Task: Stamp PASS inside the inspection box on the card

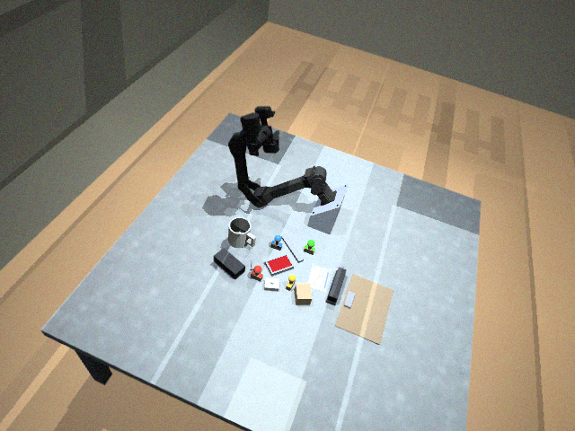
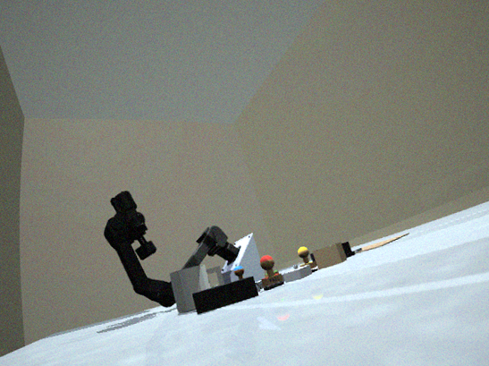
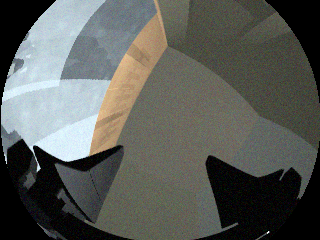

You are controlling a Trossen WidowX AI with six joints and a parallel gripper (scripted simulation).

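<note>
Now: the green-knobbed stamp 38 cm ahead of my gripper tip, 28 cm to the left of it and 24 cm below it. Also, from my gripper tip: blue-knobbed stamp 41 cm ahead, 24 cm below, 15 cm to the left; then red ink pad 48 cm ahead, 26 cm below, 19 cm to the left; then mug 43 cm ahead, 23 cm below, 2 cm to the left.
</note>
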